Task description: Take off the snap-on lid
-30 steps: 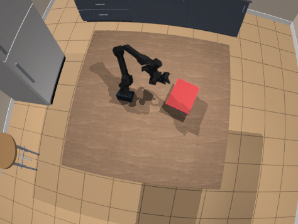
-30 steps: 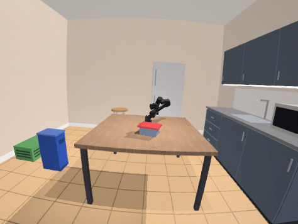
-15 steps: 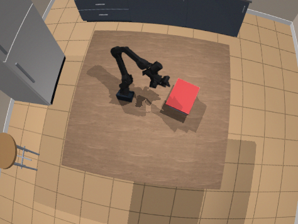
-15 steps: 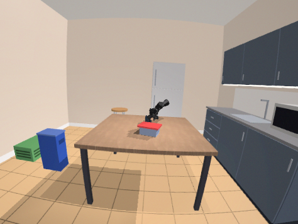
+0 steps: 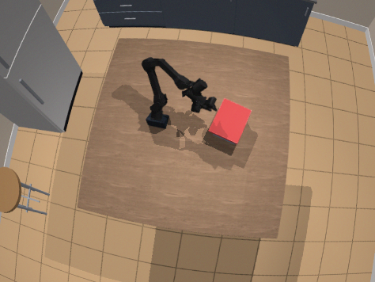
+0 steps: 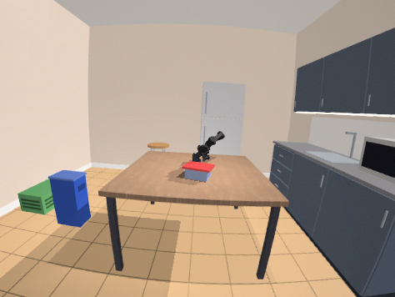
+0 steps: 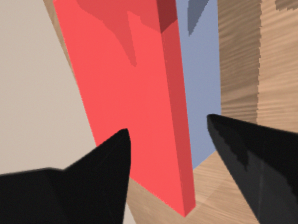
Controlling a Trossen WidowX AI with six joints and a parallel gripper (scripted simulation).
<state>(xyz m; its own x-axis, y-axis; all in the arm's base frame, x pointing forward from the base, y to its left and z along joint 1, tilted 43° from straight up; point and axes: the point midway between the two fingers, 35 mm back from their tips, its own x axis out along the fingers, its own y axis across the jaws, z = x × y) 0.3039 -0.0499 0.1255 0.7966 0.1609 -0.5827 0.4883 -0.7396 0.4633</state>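
My gripper tip is 10 cm short of the red lid, 4 cm to the left of it and 3 cm above it. Round my gripper tip: storage box 10 cm ahead, 4 cm to the right, 8 cm below.
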